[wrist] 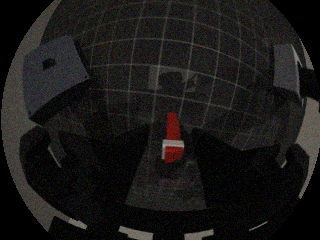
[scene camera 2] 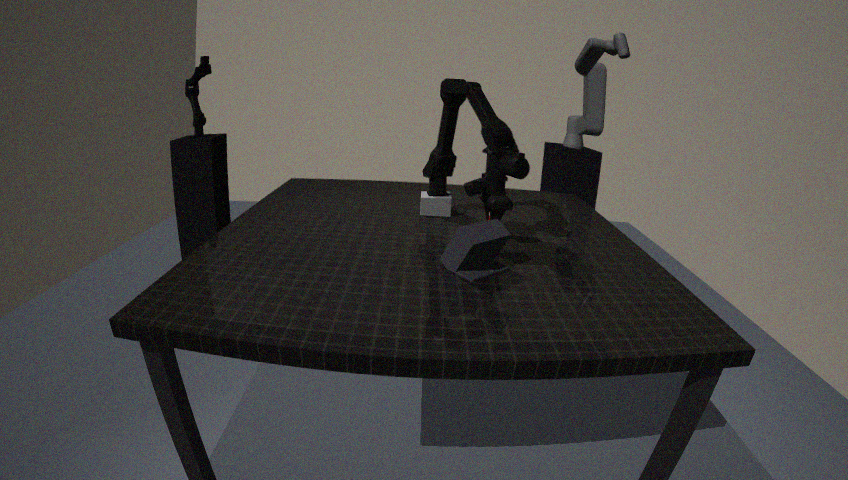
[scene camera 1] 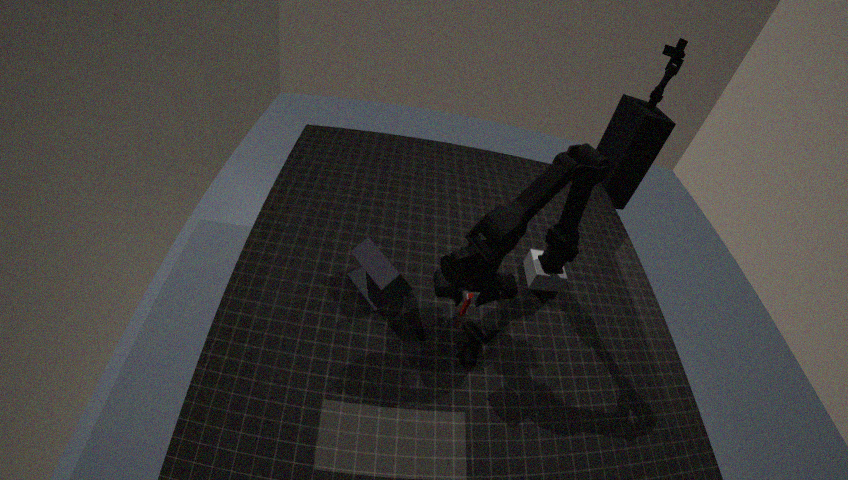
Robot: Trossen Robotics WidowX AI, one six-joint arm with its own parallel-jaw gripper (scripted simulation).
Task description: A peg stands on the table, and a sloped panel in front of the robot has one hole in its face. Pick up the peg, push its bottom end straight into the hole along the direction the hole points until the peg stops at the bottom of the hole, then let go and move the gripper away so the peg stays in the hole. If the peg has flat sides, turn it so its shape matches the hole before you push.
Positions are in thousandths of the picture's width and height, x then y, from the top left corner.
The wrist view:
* my gripper: 536,540
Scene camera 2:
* my gripper: 578,470
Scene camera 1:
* my gripper: 550,636
